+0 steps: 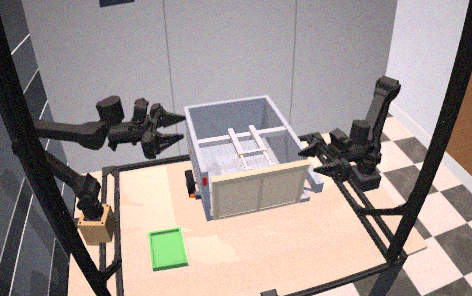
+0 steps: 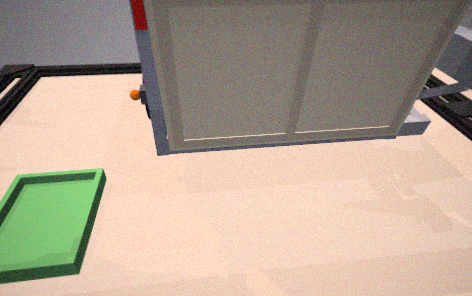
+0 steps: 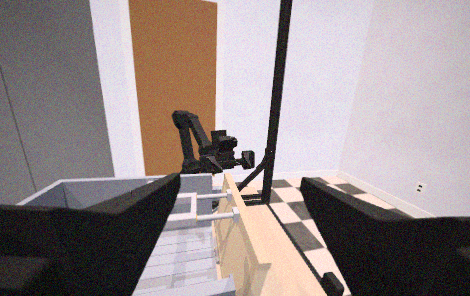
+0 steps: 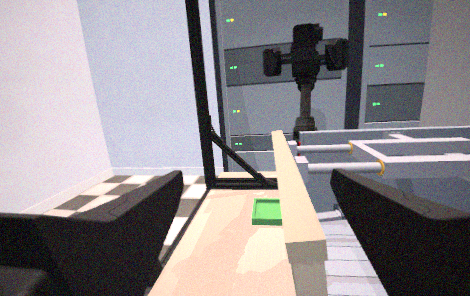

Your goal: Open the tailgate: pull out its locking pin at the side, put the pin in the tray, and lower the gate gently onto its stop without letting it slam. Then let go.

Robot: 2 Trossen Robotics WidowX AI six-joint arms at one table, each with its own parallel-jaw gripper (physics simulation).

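Pixels of known places: left gripper, fingertip midpoint: (image 1: 184, 126) (image 3: 241, 181) (image 4: 302, 50); right gripper, fingertip midpoint: (image 1: 305, 161) (image 3: 236, 168) (image 4: 256, 177); left arm's base, link origin: (image 1: 93, 214); right arm's base, link origin: (image 1: 366, 171).
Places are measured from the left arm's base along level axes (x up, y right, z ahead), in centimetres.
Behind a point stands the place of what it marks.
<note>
The beige tailgate (image 1: 237, 195) @[x 9.4, y 2.5, z 48.2 cm] (image 2: 240, 75) @[x 8.5, y 2.2, z 48.8 cm] (image 3: 240, 240) @[x 14.2, y 1.7, z 48.1 cm] (image 4: 300, 210) @[x 17.8, y -0.9, z 67.1 cm] stands upright at the grey trailer's rear. The pin's orange knob (image 1: 192, 196) @[x 1.2, y -6.5, z 33.8 cm] (image 2: 134, 94) @[x 1.2, y -6.5, z 33.9 cm] shows low on the trailer's left side, at a small grey bracket. The green tray (image 1: 168, 249) @[x -10.1, y 6.9, z 25.0 cm] (image 2: 55, 220) @[x -10.1, y 6.7, z 26.0 cm] (image 4: 267, 211) @[x -10.1, y 10.0, z 25.3 cm] lies empty at the front left of the trailer. My left gripper (image 1: 183, 127) @[x 32.5, y 0.0, z 35.0 cm] (image 3: 241, 181) @[x 32.5, y 0.0, z 35.0 cm] is open and empty, high beside the trailer's left wall, well above the knob. My right gripper (image 1: 307, 161) @[x 20.0, y 1.4, z 67.7 cm] (image 4: 256, 177) @[x 20.0, y 1.4, z 67.7 cm] is open at the gate's top right corner; the gate's top edge shows between its fingers, with no grip on it.
The trailer body (image 1: 227, 104) @[x 16.2, y -39.8, z 47.0 cm] stands on the wooden table (image 1: 280, 250) @[x -10.9, y 8.8, z 61.6 cm]. Two pale rods join the gate to a frame inside the trailer. A wheel (image 1: 189, 183) @[x -2.2, y -16.9, z 32.1 cm] sits just behind the knob. Black rails (image 1: 118, 225) @[x -9.0, y -3.0, z 6.1 cm] edge the table, and black posts (image 1: 430, 150) @[x 34.1, y 17.6, z 96.5 cm] rise at the sides.
</note>
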